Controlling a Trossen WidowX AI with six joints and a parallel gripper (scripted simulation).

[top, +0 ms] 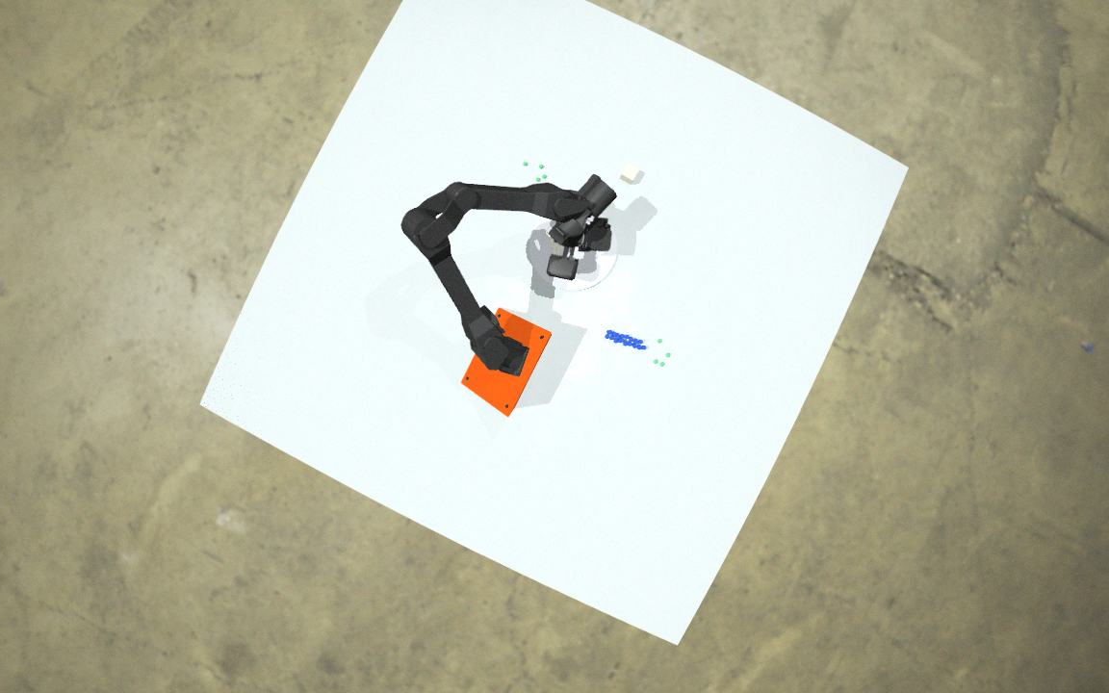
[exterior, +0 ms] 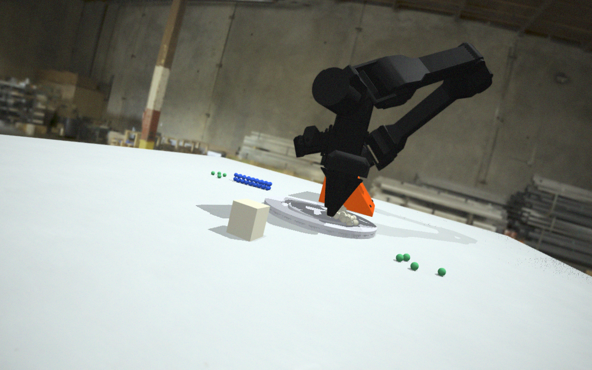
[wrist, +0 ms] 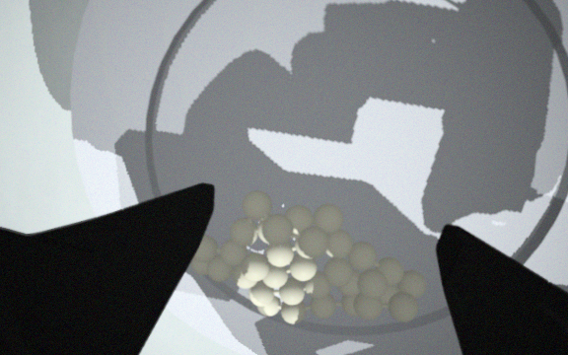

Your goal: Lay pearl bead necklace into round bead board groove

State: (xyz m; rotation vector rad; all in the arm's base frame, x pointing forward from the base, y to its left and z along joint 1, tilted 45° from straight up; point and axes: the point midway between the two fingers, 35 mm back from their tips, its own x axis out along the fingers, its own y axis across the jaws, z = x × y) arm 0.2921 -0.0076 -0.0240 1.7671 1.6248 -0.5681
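The round bead board lies 10 mm to the right of my gripper tip and 10 mm below it. Round my gripper tip: cream cube: 200 mm ahead, 80 mm to the right.
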